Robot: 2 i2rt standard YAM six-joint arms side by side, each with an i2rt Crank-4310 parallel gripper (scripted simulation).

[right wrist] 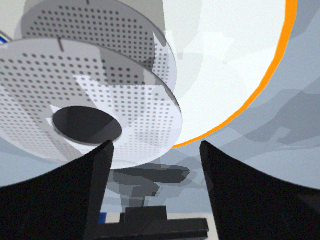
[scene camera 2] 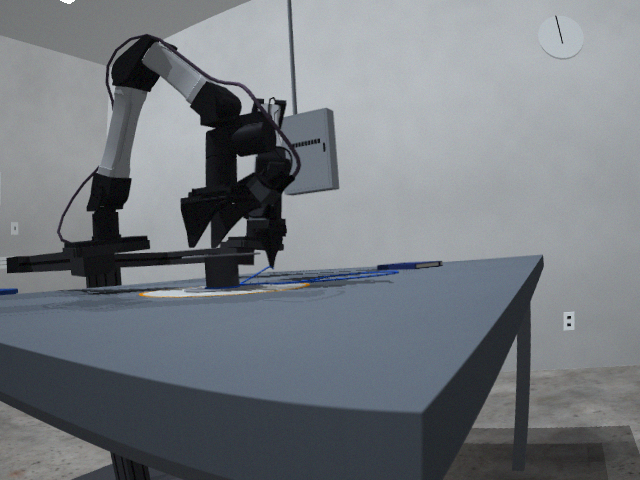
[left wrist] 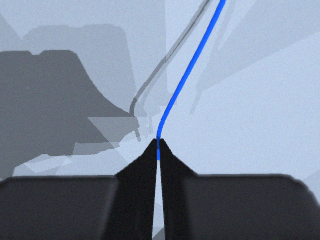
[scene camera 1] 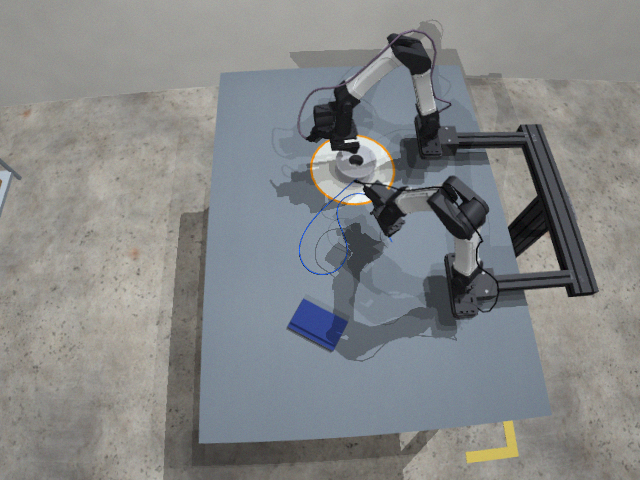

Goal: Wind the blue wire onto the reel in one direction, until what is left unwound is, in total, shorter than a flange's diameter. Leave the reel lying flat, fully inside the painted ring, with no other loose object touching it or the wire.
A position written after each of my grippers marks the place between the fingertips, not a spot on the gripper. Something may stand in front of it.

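Scene camera 2 shows my left gripper (scene camera 2: 271, 267) and my right gripper (scene camera 2: 203, 247). Scene camera 1 shows a blue book (scene camera 1: 321, 326). Left wrist view: my left gripper (left wrist: 158, 141) is visible, and the perforated reel is out of frame in the left wrist view. Right wrist view: a perforated reel (right wrist: 110, 97) and my right gripper (right wrist: 156, 143) are visible, and the blue book is out of frame in the right wrist view.
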